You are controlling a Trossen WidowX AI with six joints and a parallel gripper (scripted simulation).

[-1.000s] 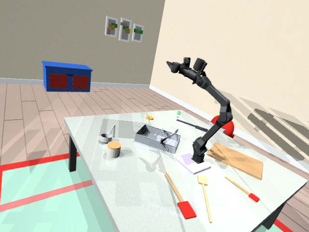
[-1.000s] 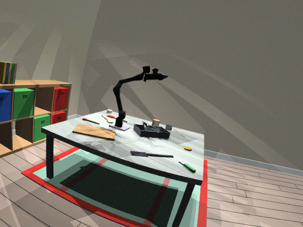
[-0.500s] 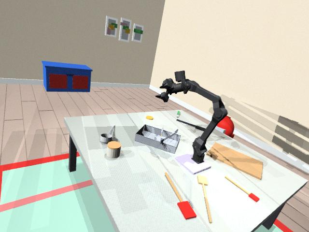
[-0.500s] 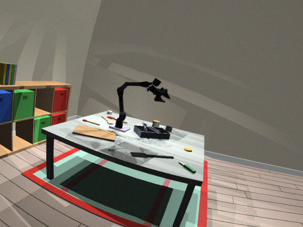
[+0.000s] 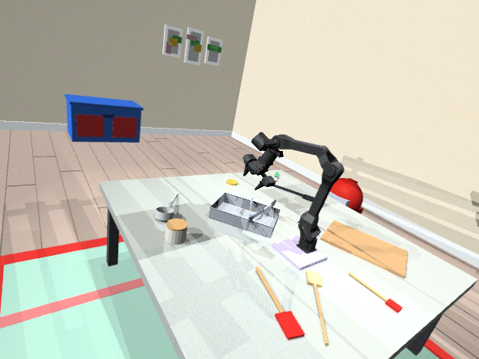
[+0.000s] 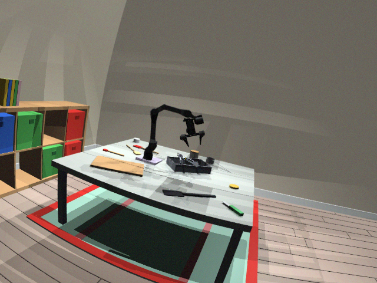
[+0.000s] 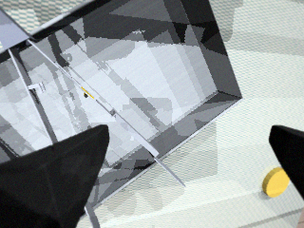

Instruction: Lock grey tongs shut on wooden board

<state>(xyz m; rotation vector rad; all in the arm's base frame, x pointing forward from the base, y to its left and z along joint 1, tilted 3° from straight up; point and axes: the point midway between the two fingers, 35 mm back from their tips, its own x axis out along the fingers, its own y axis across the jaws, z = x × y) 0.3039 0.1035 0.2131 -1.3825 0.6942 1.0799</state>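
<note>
The roasting tin is 16 cm below my gripper tip, 1 cm to the right of it and 1 cm behind it. Also, from my gripper tip: yellow disc: 38 cm ahead, 18 cm to the right, 18 cm below; red spatula: 50 cm behind, 21 cm to the left, 18 cm below; wooden-lidded canister: 37 cm to the left, 15 cm below, 6 cm behind.
</note>
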